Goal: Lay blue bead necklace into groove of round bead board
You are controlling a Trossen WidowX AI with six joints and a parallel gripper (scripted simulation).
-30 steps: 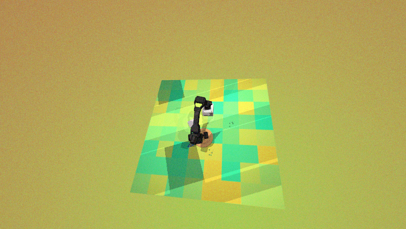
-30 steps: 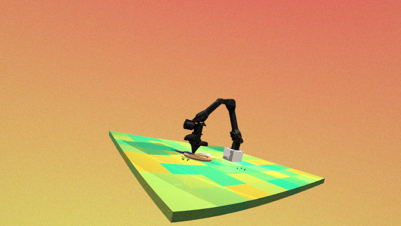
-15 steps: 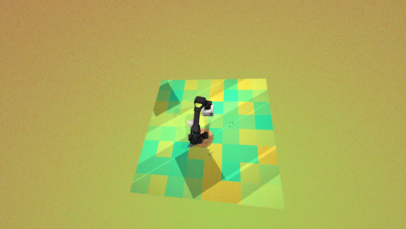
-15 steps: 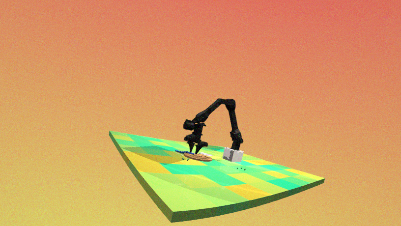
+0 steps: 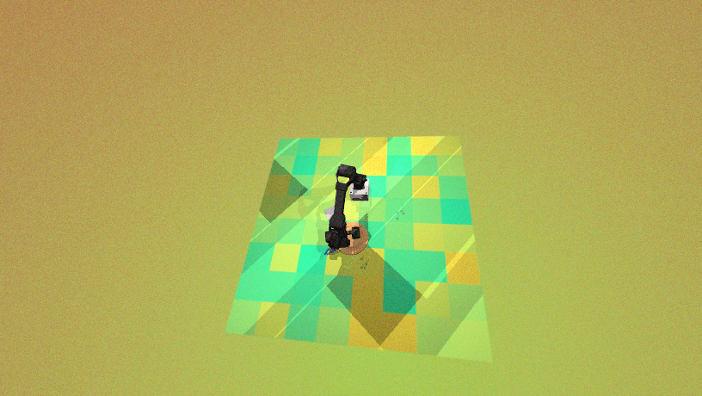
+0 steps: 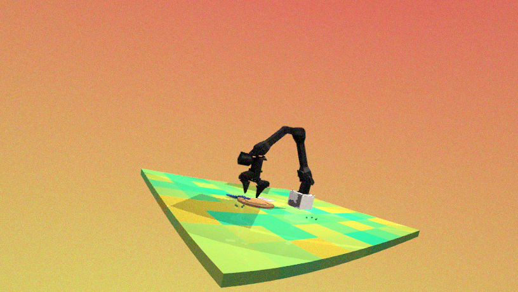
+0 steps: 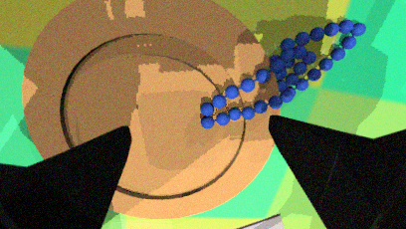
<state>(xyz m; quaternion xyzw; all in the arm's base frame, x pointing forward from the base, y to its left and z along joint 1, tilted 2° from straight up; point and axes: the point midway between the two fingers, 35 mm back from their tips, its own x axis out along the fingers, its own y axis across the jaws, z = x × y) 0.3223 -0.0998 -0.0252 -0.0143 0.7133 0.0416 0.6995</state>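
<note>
Now: gripper tip 3 cm to the right of the round bead board, 3 cm above it and 2 cm past it. Round my gripper tip: flat grey piece: 19 cm behind, 7 cm to the right, 3 cm below.
</note>
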